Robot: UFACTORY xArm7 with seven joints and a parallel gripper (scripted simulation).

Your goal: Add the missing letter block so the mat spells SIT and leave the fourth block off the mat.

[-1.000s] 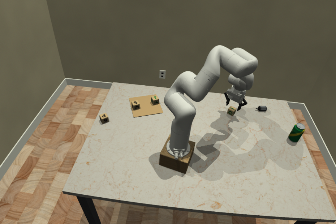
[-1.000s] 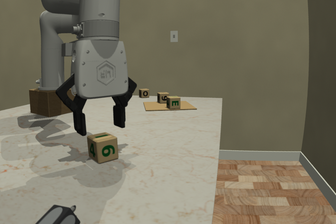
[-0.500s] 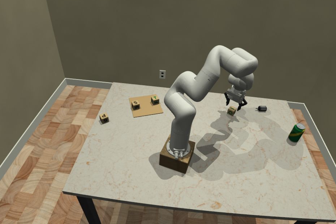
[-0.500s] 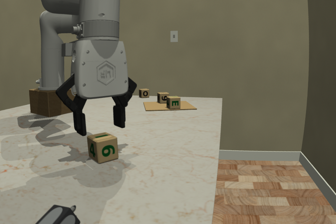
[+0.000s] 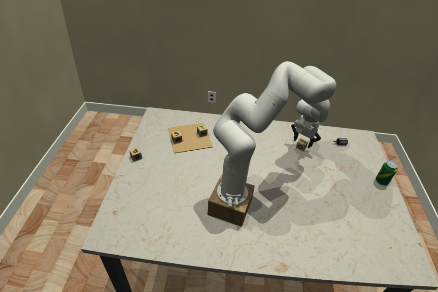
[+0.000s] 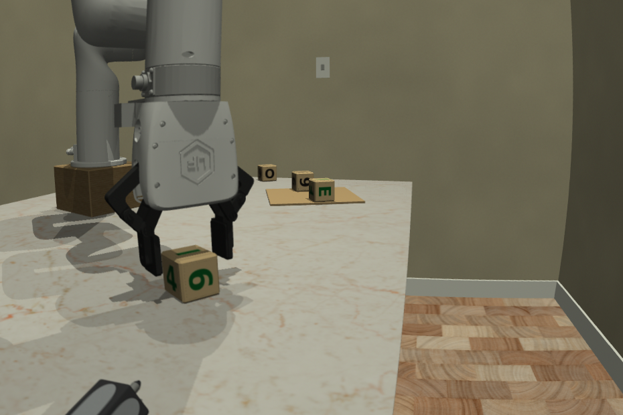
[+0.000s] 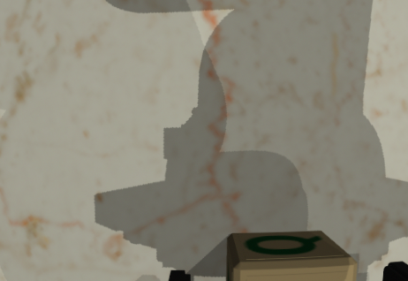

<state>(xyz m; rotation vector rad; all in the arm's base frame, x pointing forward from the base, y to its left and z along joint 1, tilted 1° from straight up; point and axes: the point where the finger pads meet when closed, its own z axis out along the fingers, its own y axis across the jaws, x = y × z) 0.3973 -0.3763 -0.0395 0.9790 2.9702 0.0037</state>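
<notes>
Right now my hand is 3 cm short of the tan mat, 59 cm to the right of it and 4 cm above it. From my hand the other things lie so: T block: 6 cm ahead, 53 cm to the left, 2 cm below; black object: 5 cm ahead, 23 cm to the right, 3 cm below; green can: 21 cm behind, 37 cm to the right, 2 cm above.
</notes>
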